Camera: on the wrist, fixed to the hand. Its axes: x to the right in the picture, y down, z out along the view.
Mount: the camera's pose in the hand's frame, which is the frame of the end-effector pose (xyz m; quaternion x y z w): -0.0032 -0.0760 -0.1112 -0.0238 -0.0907 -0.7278 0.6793
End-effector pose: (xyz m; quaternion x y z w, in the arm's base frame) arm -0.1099 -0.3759 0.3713 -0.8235 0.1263 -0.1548 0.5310
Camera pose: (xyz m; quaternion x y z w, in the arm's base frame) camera -0.1528 -0.4369 0.4835 -0.6780 -0.5580 -0.4139 0.2399
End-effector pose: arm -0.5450 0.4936 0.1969 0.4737 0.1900 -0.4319 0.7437
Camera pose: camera -0.5952 0.5781 0.1048 0.1266 0.4166 -0.8731 0.2194
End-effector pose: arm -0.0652 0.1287 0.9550 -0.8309 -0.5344 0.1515 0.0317
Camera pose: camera -0.1014 0.1704 1.0779 -0.1625 -0.9743 0.1425 0.0636
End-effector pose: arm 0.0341 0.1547 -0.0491 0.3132 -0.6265 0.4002 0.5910
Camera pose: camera 0.1547 0.2146 -0.0444 0.6910 -0.2608 -0.2016 0.6434
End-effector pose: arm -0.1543 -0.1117 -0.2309 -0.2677 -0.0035 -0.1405 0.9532
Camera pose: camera -0.1855 -0.2298 -0.2877 -0.2147 -0.2803 -0.7650 0.5386
